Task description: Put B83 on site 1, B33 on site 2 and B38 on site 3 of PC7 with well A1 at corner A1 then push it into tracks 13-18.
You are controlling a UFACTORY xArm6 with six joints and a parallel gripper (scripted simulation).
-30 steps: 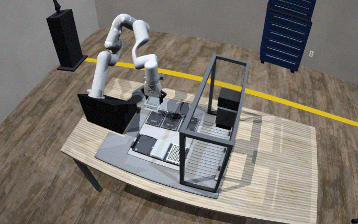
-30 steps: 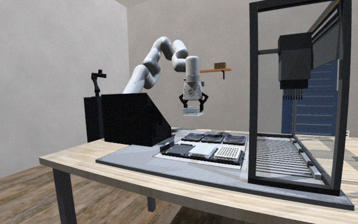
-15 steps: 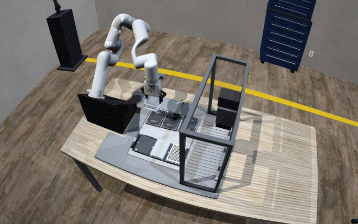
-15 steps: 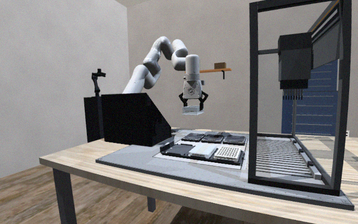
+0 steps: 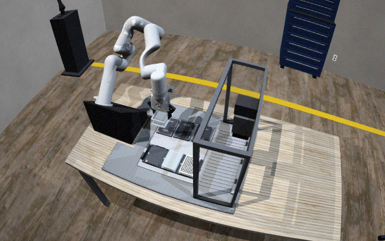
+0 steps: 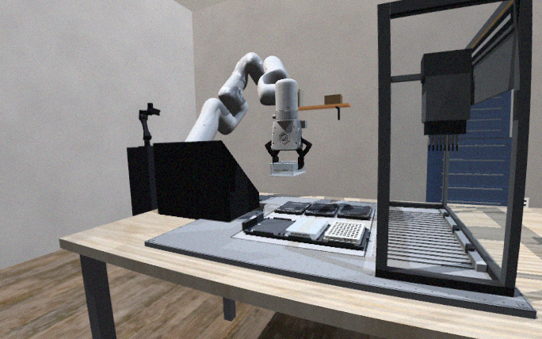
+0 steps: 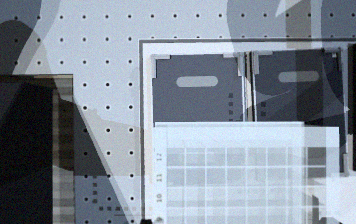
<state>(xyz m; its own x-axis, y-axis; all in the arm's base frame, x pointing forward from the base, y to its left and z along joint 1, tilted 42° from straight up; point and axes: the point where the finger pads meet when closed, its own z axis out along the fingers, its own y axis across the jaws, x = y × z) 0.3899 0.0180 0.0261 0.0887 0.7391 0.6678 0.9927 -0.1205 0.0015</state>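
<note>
My gripper is now 180 mm to the left of the dark carrier PC7, 160 mm above it and 100 mm short of it. Round my hand: nest s2 (170 mm below, 110 mm ahead, 60 mm to the left); then deep-well block B83 (10 mm below); then nest s3 (220 mm ahead, 170 mm below, 60 mm to the left).
</note>
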